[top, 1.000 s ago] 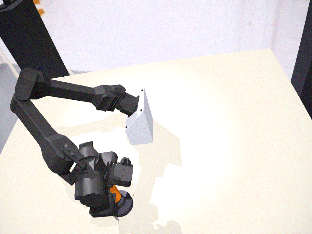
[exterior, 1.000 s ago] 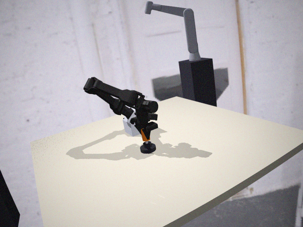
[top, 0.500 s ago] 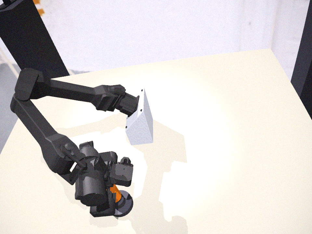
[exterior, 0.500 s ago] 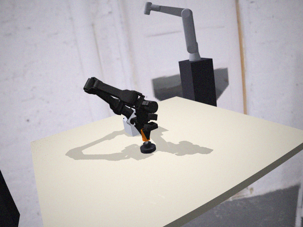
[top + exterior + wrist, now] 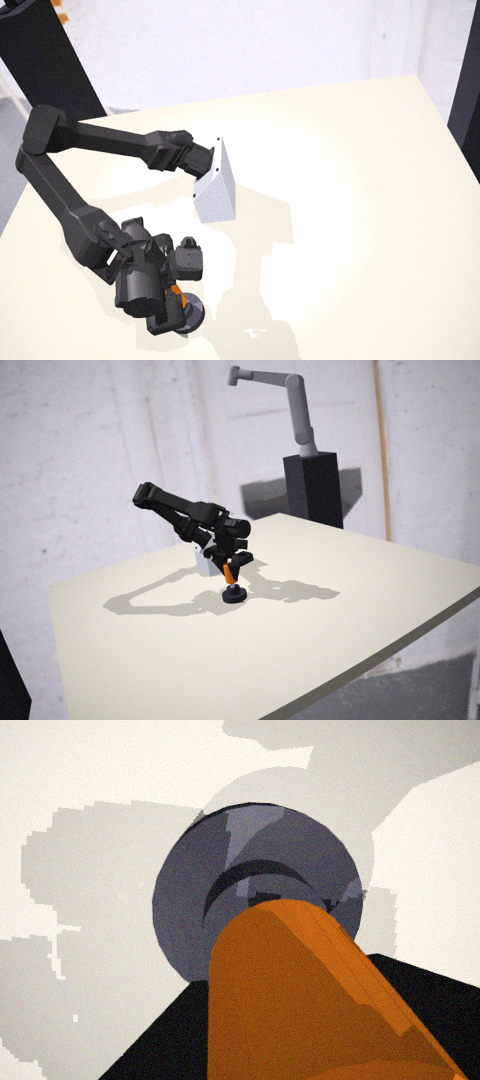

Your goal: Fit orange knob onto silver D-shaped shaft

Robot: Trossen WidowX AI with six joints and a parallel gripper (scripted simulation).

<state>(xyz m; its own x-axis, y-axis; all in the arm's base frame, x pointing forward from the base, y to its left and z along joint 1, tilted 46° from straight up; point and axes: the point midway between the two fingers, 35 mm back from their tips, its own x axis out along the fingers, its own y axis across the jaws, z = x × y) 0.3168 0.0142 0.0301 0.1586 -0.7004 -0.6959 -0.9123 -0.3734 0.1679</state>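
The orange knob is 3 cm above my gripper tip. From my gripper tip the other things lie so: dark round pedestal 4 cm below.
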